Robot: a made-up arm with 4 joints. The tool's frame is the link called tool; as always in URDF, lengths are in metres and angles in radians. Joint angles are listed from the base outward. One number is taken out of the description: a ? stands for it. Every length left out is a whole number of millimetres.
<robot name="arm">
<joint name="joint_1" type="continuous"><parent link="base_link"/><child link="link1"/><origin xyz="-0.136 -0.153 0.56" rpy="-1.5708 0 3.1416"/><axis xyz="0 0 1"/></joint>
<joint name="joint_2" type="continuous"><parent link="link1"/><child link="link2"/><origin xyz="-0.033 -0.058 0" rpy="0.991 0.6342 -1.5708"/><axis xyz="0 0 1"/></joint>
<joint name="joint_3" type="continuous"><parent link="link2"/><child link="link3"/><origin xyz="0.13 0.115 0" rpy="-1.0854 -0.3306 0.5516"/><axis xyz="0 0 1"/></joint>
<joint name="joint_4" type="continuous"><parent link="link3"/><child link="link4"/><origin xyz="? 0.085 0" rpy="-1.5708 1.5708 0"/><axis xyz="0 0 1"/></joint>
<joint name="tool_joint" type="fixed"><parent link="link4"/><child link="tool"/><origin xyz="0.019 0.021 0" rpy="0.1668 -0.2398 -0.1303"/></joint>
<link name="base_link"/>
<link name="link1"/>
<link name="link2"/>
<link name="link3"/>
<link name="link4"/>
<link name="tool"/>
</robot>
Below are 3 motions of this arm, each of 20 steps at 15 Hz.
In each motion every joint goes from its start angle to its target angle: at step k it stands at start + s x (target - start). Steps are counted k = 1, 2, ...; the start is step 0. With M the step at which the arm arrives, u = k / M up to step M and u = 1 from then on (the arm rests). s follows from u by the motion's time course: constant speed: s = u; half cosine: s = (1 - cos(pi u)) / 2; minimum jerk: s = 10 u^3 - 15 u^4 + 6 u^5.
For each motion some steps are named. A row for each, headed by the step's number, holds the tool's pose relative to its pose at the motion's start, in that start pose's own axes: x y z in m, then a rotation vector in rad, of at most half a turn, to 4 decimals.
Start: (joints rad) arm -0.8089 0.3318 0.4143 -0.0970
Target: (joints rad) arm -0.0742 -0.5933 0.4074 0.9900
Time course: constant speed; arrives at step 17
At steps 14, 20:
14: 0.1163 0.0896 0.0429 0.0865 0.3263 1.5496
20: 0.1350 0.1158 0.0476 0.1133 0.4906 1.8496

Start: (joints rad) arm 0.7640 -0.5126 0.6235 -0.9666
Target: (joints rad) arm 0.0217 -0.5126 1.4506 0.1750
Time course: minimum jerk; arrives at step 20
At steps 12, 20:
12: -0.0994 0.0303 -0.0572 0.2122 -0.1175 0.6821
20: -0.1502 0.0524 -0.0751 0.2333 -0.1681 0.9753

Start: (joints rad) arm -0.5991 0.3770 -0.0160 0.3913
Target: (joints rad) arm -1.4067 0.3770 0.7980 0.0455
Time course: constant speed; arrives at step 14
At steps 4, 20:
4: -0.0081 -0.0089 -0.0458 -0.0255 0.0572 -0.1211
20: -0.0254 0.0143 -0.1602 -0.0988 0.2103 -0.3412

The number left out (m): 0.079
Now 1 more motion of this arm.
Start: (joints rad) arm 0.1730 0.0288 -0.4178 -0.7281
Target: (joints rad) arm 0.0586 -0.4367 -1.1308 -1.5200
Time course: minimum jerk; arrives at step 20
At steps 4, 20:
4: 0.0084 -0.0015 -0.0102 0.0169 0.0509 -0.0432
20: 0.0524 0.0011 -0.2161 -0.1707 1.0064 -0.6611

